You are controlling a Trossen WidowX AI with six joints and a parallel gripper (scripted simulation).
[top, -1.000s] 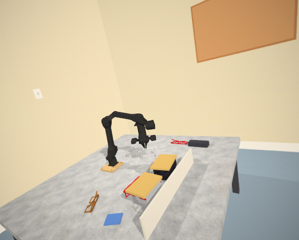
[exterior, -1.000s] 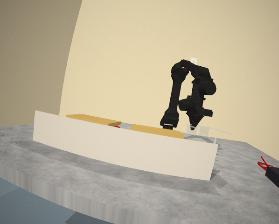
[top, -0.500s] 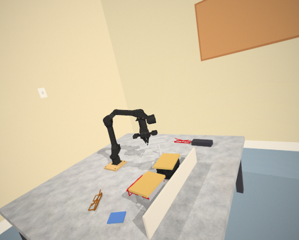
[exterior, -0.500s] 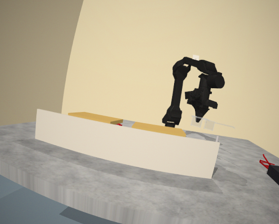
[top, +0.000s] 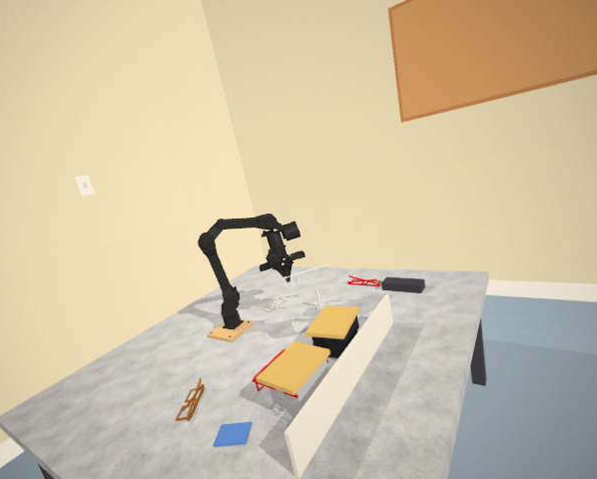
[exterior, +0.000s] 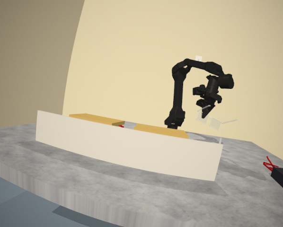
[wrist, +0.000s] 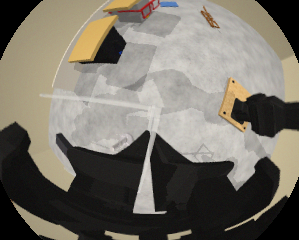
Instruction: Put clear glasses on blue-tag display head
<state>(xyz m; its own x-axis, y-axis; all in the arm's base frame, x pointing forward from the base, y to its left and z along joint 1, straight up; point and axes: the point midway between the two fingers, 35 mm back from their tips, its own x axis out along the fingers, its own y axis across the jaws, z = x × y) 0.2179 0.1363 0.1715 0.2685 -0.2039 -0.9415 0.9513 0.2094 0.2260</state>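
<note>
Right now the black head is 24 cm ahead of my gripper tip, 17 cm to the right of it and 10 cm below it. From my gripper tip the other things lie so: black case (36 cm ahead, 29 cm to the left, 13 cm below); then long white board (37 cm ahead, 28 cm to the right, 10 cm below); then pale head (38 cm to the right, 23 cm ahead, 10 cm below).
</note>
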